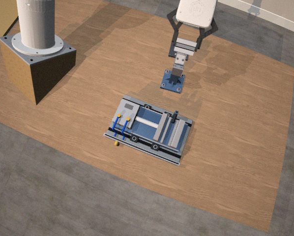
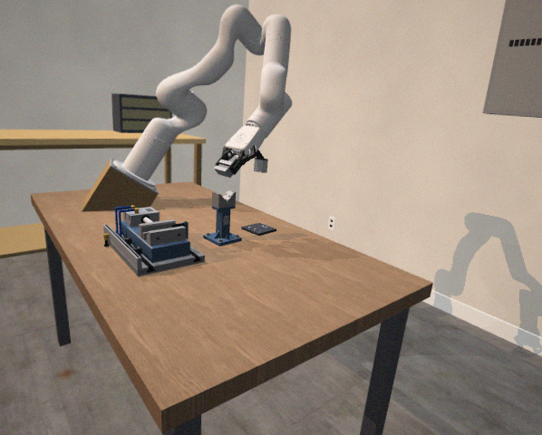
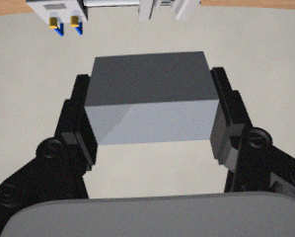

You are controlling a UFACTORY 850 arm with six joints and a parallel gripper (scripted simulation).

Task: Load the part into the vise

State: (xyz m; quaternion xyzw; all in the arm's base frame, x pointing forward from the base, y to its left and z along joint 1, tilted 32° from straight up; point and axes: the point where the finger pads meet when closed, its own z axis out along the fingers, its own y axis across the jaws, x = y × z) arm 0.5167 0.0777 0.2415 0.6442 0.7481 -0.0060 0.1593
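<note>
The part lies 1 cm to the right of my hand. Round my hand: work stop (8 cm ahead, 18 cm to the right, 15 cm below); then V-block post (1 cm to the right, 19 cm below); then infeed plate (5 cm behind, 15 cm to the left, 24 cm below).
</note>
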